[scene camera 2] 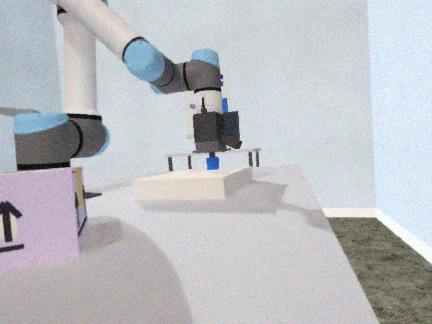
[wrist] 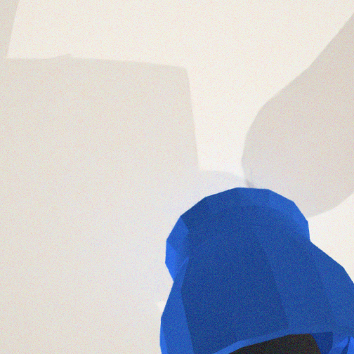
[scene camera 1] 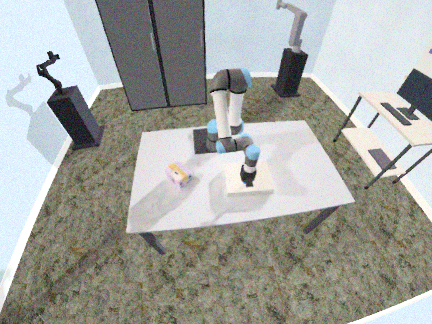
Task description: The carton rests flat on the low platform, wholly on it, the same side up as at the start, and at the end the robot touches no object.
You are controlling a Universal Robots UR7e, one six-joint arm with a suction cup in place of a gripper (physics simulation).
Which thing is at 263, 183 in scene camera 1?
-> A low cream platform.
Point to a low cream platform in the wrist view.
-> At 122, 122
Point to a low cream platform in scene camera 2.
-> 201, 183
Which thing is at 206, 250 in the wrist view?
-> The suction cup.
